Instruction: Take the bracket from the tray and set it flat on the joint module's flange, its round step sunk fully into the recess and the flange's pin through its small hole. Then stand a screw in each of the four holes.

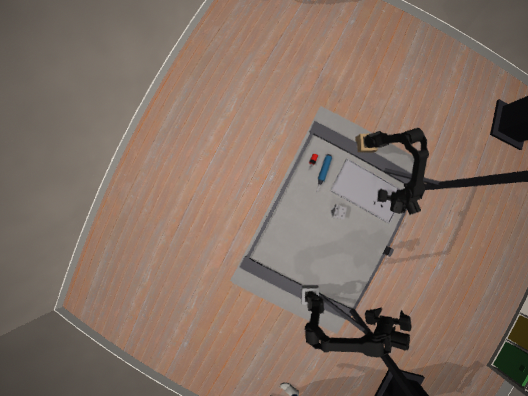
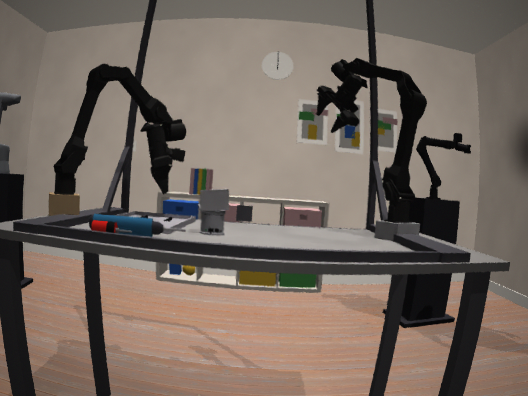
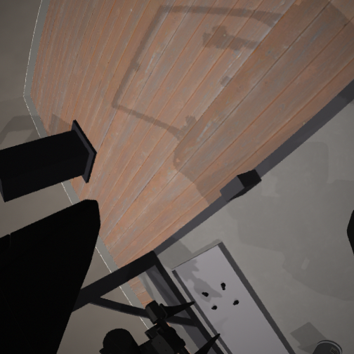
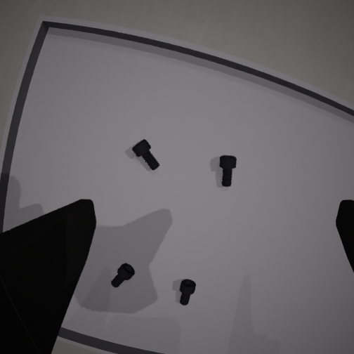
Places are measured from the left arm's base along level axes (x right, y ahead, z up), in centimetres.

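Where they show: left gripper, fingertip midpoint: (image 1: 391, 309) (image 2: 324, 123); right gripper, fingertip midpoint: (image 1: 384, 202) (image 2: 165, 193); left arm's base, link origin: (image 1: 310, 296) (image 2: 398, 222); right arm's base, link origin: (image 1: 369, 141) (image 2: 63, 193).
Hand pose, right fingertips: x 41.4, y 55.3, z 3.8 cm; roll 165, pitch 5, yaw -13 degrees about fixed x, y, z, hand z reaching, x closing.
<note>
Each offset is from my right fingertips to the top centre of the thing. "pt": to the spot under its first point.
The grey bracket (image 1: 342, 210) (image 2: 215, 199) sits on top of the round joint module @[dy -5.6, dx -25.9, dz -2.4 cm] (image 2: 212, 222), its tall plate upright; how deep its step sits is too small to tell. Several black screws lie loose on their sides in the tray @[dy +6.7, dx -5.9, dz -7.1 cm] (image 1: 352, 175) (image 3: 215, 255) (image 4: 175, 100), among them one screw (image 4: 142, 148) at upper left and one screw (image 4: 227, 163) to its right. My right gripper (image 1: 398, 200) (image 2: 164, 190) (image 3: 206, 317) (image 4: 221, 213) points down above the tray's screw end, open and empty. My left gripper (image 1: 388, 316) (image 2: 326, 121) (image 3: 232, 218) is open and empty, raised away from the bracket.
A blue screwdriver @[pt dy +19.0, dx -33.1, dz -4.7 cm] (image 1: 325, 169) (image 2: 135, 226) and a small red tool @[dy +23.7, dx -40.3, dz -5.3 cm] (image 1: 313, 158) (image 2: 104, 226) lie beside the tray's far end from the screws. A dark block @[dy -29.6, dx +6.3, dz -3.0 cm] (image 1: 388, 250) (image 3: 240, 185) sits on the table's edge. Frame posts (image 2: 371, 100) rise near the arms.
</note>
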